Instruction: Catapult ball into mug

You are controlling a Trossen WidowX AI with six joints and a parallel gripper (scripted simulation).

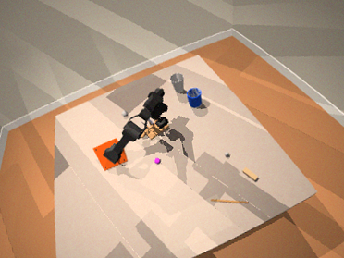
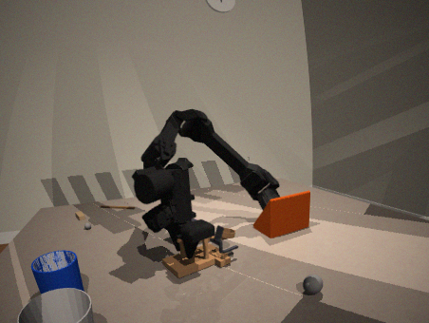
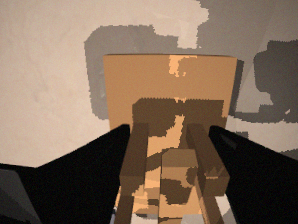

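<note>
My gripper tip is 50 mm below the catapult frame, 40 mm past it and 10 mm to the left of it. From my gripper tip the other things lie so: purple ball: 210 mm to the right, 120 mm behind, 20 mm below; blue mug: 280 mm ahead, 30 mm to the left; wooden catapult: 60 mm behind, 20 mm above.
</note>
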